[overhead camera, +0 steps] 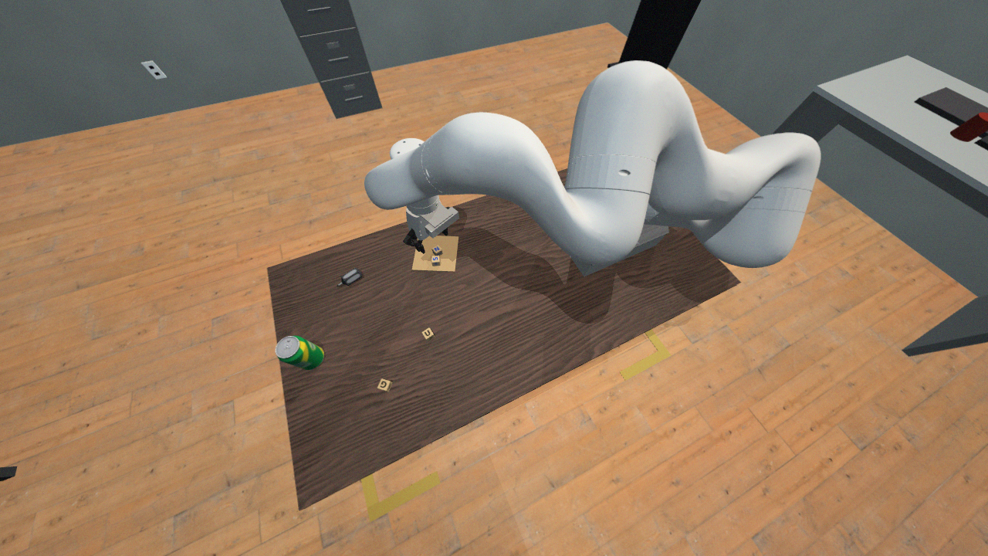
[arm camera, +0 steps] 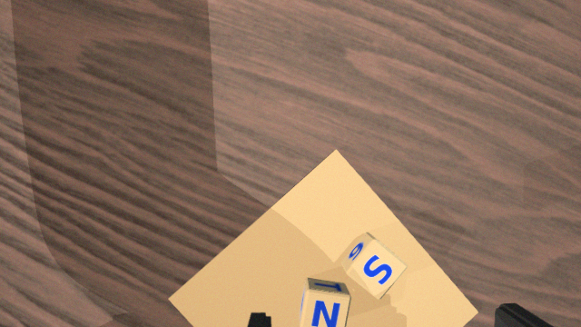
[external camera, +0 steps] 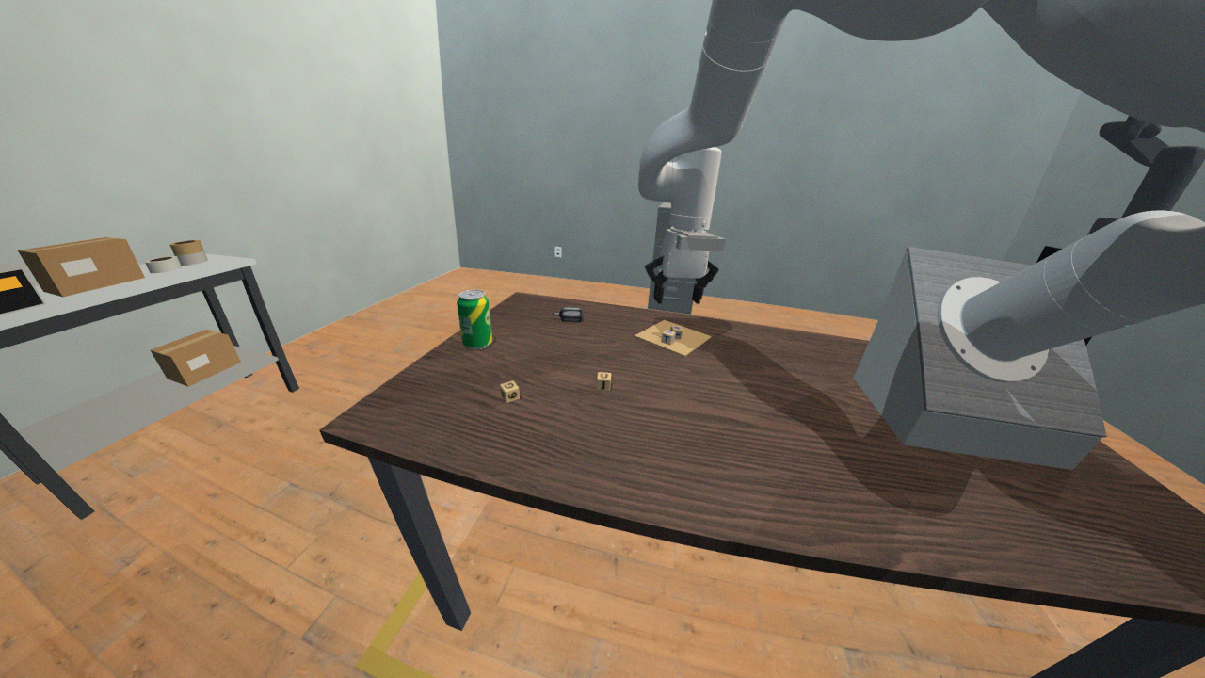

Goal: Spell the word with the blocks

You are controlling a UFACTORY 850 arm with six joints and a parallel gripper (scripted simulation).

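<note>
The n block is 100 mm below my hand, 20 mm to the right of it and 10 mm behind it. Also, from my hand: s block (100 mm below, 10 mm to the left, 10 mm ahead); tan mat (110 mm below, 30 mm to the right); u block (240 mm to the left, 100 mm below, 100 mm ahead).
</note>
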